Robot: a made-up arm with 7 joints.
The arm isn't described. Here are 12 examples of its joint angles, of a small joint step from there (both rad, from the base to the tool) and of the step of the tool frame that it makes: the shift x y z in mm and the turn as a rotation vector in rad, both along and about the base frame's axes.
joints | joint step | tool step
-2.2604 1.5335 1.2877 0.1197 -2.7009 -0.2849 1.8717 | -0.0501 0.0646 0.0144 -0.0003 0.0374 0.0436 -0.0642 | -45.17 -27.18 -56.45 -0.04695 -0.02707 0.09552
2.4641 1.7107 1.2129 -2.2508 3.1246 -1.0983 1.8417 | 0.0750 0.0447 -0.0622 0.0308 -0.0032 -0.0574 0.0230 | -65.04 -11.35 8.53 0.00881 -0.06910 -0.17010
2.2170 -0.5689 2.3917 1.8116 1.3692 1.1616 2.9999 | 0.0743 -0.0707 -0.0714 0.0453 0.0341 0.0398 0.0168 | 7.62 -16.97 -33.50 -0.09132 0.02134 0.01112
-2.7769 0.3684 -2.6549 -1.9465 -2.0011 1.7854 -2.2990 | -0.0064 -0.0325 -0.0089 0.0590 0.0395 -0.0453 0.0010 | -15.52 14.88 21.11 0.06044 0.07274 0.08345
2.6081 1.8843 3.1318 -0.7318 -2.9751 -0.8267 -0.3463 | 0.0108 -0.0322 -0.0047 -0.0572 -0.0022 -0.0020 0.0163 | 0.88 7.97 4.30 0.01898 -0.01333 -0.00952
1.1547 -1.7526 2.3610 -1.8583 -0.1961 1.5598 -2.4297 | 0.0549 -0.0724 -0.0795 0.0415 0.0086 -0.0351 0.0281 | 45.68 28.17 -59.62 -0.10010 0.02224 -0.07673
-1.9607 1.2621 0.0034 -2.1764 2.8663 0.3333 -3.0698 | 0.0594 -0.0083 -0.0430 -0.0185 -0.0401 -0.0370 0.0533 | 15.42 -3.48 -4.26 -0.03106 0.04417 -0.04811
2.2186 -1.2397 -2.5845 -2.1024 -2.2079 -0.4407 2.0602 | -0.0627 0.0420 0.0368 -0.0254 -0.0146 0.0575 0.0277 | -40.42 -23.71 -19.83 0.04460 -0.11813 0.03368
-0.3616 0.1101 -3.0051 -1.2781 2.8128 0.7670 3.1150 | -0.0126 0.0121 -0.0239 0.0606 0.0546 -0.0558 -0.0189 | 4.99 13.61 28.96 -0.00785 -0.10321 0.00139
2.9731 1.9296 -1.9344 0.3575 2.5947 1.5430 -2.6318 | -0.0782 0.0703 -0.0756 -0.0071 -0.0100 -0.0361 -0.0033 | 35.52 -55.31 -48.89 -0.07932 -0.06388 0.05511
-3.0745 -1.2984 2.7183 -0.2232 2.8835 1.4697 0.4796 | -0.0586 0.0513 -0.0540 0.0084 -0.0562 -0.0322 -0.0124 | 0.81 22.58 19.98 0.08649 -0.03664 0.13286
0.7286 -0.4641 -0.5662 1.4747 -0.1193 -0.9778 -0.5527 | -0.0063 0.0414 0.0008 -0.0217 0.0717 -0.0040 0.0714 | 14.74 -5.29 1.72 -0.05037 0.00172 -0.09162
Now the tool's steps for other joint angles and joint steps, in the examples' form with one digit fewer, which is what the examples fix.
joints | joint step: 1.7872 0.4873 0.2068 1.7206 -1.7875 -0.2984 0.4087 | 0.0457 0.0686 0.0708 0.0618 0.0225 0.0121 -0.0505
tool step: -45.7 50.1 -55.5 0.1031 -0.0240 -0.1220
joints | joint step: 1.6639 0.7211 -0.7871 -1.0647 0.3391 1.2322 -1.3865 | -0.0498 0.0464 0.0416 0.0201 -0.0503 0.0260 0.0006
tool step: 35.2 -45.4 -7.5 0.0545 0.0475 0.0828
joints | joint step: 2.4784 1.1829 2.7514 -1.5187 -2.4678 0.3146 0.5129 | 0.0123 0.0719 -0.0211 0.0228 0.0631 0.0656 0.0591
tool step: 9.3 14.4 -32.8 0.0824 -0.0164 0.0986
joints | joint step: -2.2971 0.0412 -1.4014 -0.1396 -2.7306 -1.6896 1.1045 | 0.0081 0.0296 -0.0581 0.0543 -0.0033 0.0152 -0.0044
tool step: -30.7 -1.1 -7.0 -0.0013 -0.0479 0.0546
